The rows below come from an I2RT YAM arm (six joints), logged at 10 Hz.
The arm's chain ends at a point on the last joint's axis. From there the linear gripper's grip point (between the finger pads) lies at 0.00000 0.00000 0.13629 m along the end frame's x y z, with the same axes.
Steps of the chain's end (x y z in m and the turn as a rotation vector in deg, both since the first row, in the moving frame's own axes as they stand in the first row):
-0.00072 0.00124 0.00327 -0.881 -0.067 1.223
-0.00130 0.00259 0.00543 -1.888 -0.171 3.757
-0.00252 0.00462 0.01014 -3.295 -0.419 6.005
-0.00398 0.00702 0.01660 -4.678 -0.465 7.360
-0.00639 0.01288 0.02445 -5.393 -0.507 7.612
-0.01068 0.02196 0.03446 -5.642 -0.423 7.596
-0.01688 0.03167 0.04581 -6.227 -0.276 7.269
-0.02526 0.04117 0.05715 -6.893 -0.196 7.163
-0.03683 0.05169 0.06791 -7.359 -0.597 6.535
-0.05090 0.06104 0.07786 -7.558 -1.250 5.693
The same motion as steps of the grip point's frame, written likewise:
-0.00090 0.00333 0.00325 -0.881 -0.067 1.223
-0.00185 0.00706 0.00536 -1.888 -0.171 3.757
-0.00392 0.01239 0.00991 -3.295 -0.419 6.005
-0.00580 0.01803 0.01614 -4.678 -0.465 7.360
-0.00844 0.02557 0.02384 -5.393 -0.507 7.612
-0.01257 0.03525 0.03380 -5.642 -0.423 7.596
-0.01847 0.04637 0.04501 -6.227 -0.276 7.269
-0.02675 0.05746 0.05617 -6.893 -0.196 7.163
-0.03924 0.06903 0.06678 -7.359 -0.597 6.535
-0.05475 0.07879 0.07664 -7.558 -1.250 5.693

